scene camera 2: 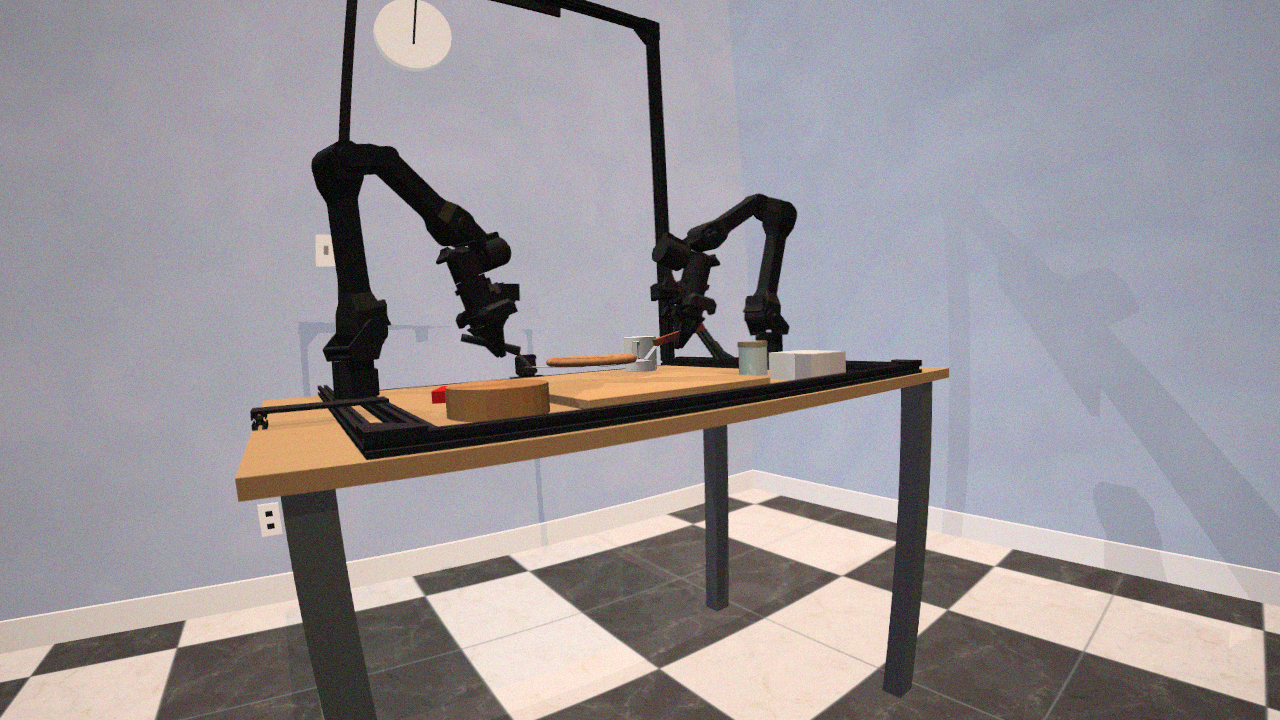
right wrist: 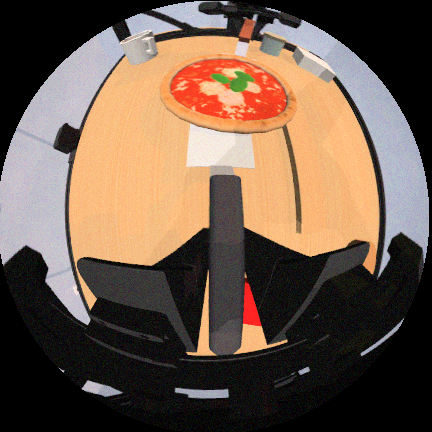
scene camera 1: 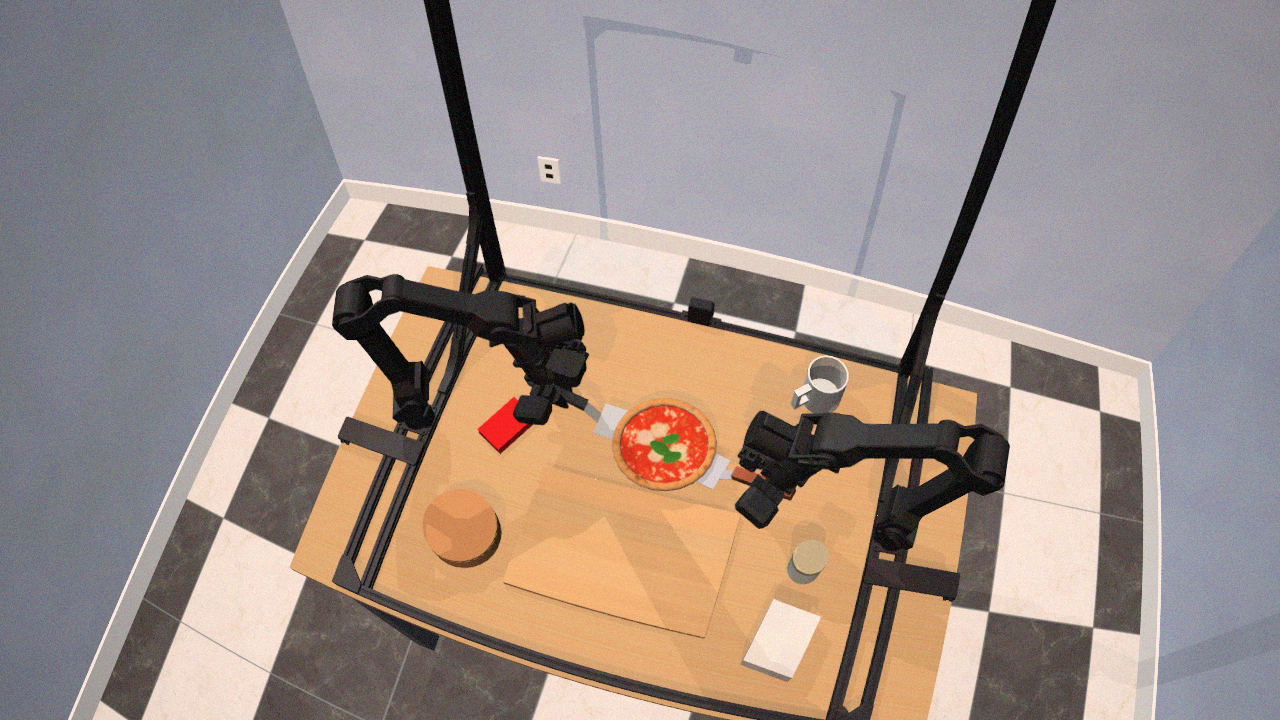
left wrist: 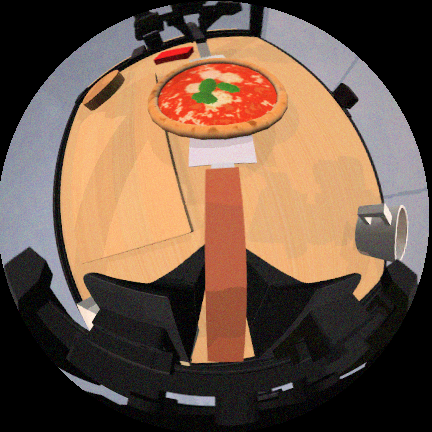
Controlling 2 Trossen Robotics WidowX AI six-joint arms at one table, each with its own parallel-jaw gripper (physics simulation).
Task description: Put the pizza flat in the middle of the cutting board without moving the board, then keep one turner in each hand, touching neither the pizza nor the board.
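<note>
The pizza [scene camera 1: 664, 445] [scene camera 2: 590, 360] [left wrist: 217, 95] [right wrist: 230, 92] is level, topping up, raised above the table on two turner blades. The cutting board [scene camera 1: 617, 573] [scene camera 2: 662, 386] [left wrist: 145, 210] [right wrist: 330, 175] lies flat nearer the front edge. My left gripper [scene camera 1: 771, 486] [scene camera 2: 682, 338] [left wrist: 222, 250] is shut on the brown-handled turner [left wrist: 225, 210], its blade under the pizza's right side in scene camera 1. My right gripper [scene camera 1: 559, 394] [scene camera 2: 494, 347] [right wrist: 222, 232] is shut on the dark-handled turner [right wrist: 226, 210], its blade under the opposite side. The pizza hides the blade ends.
A grey mug [scene camera 1: 825, 380] stands at the back right. A round wooden block [scene camera 1: 460, 525] is left of the board; a red block [scene camera 1: 503, 427] lies near the right gripper. A lidded jar [scene camera 1: 809, 558] and a white box [scene camera 1: 782, 637] are right of the board.
</note>
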